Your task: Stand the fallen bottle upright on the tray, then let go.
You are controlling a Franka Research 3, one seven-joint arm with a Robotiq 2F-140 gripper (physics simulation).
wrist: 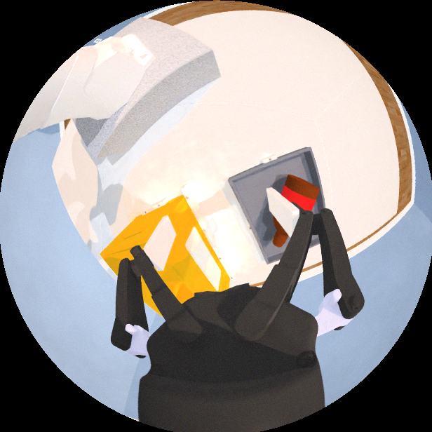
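A brown bottle [295, 189] is visible in the scene, and so is the gripper [218, 212].
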